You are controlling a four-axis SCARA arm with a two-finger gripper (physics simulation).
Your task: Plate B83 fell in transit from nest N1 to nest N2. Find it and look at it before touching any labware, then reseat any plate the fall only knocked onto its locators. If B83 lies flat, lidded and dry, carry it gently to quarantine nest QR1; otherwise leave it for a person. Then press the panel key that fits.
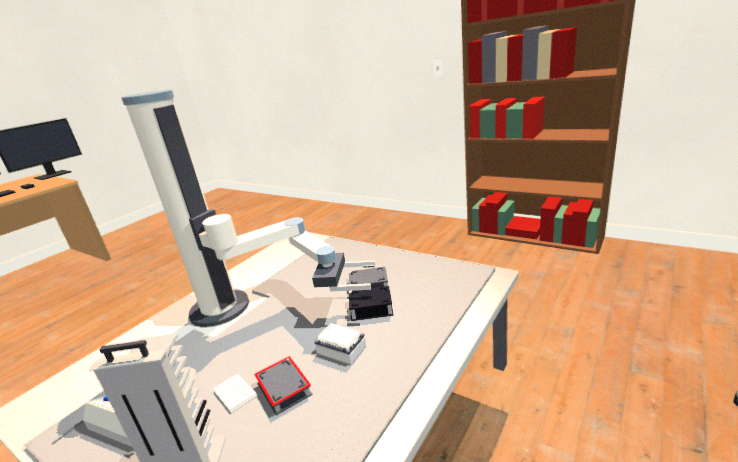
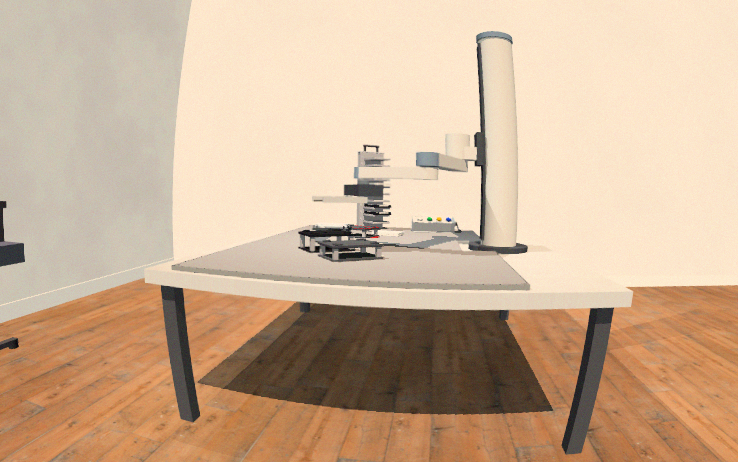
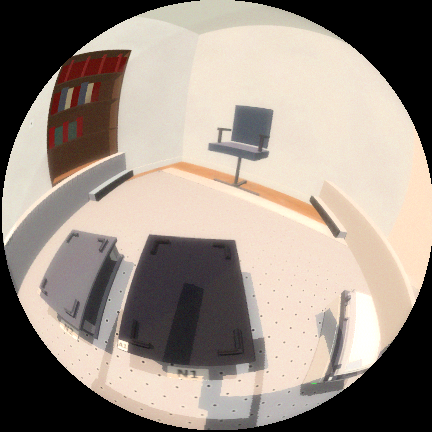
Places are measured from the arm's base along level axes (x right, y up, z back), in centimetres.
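Pixels of known places: gripper, fingertip midpoint: [image 1: 373,274] [image 2: 317,199] [image 3: 221,169]; arm's base at its link origin: [image 1: 220,308] [image 2: 498,249].
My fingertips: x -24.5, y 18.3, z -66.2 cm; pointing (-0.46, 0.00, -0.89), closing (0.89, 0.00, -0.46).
Note:
Ahead of a thing's pixels: the offset from my fingertips to its top centre. Level surfaces: height alone.
My gripper [image 1: 372,275] [image 2: 315,198] [image 3: 221,169] is open and empty, high above the nests. Nest N1 {dy -10.6, dx -0.4, dz +3.4 cm} [image 1: 370,294] [image 3: 165,280], dark and bare on top, is below it. The grey nest N2 {dy -11.9, dx -15.0, dz +14.4 cm} [image 1: 367,276] [image 2: 354,243] [image 3: 77,275] stands beside N1, also bare. A red-rimmed nest {dy -12.4, dx +46.2, dz +5.8 cm} [image 1: 283,380] stands apart from them and bears no plate; its label is not readable. A white flat square piece {dy -15.6, dx +55.0, dz +18.9 cm} [image 1: 235,392] lies on the mat beside it. A white plate-like piece {dy -10.1, dx +23.9, dz -0.1 cm} [image 1: 341,336] [image 3: 364,325] sits on a grey block. No B83 label is legible. The key panel {dy -8.6, dx +78.9, dz +39.9 cm} [image 2: 434,225] has white, green, yellow and blue keys.
A tall grey rack [image 1: 141,381] [image 2: 361,163] with side shelves stands at the table end opposite N2, near the key panel. The arm's column [image 1: 171,217] [image 2: 501,141] rises at the table's side. The nests stand on a perforated mat {dy -17.0 cm} [image 1: 435,277] [image 2: 245,261].

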